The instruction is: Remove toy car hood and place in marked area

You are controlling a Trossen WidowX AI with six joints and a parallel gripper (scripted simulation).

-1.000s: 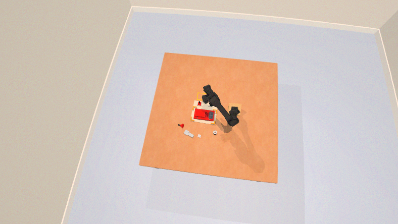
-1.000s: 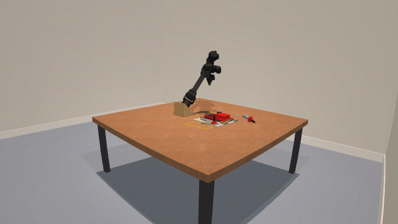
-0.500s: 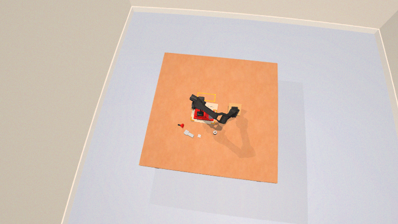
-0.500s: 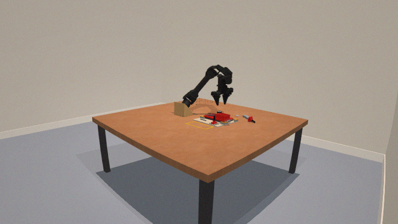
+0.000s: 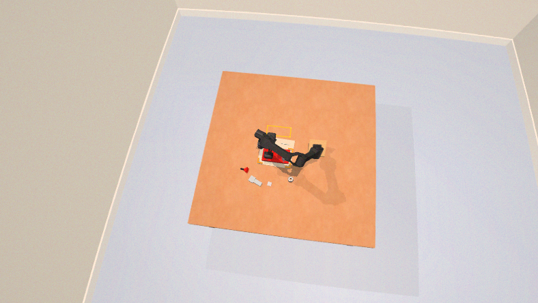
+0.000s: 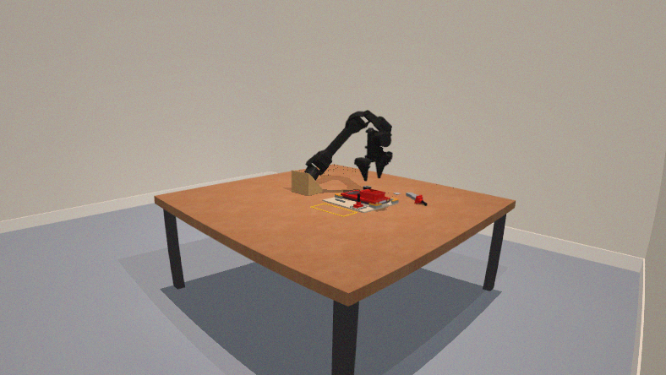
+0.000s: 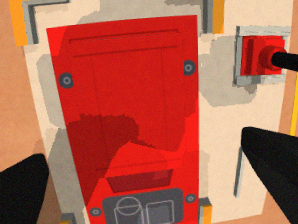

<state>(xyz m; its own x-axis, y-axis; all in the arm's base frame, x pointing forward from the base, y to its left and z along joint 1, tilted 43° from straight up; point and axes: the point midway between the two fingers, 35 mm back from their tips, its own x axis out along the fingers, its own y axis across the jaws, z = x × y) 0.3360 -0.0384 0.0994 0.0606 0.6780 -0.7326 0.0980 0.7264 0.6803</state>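
Now: gripper tip 6 cm above the hood.
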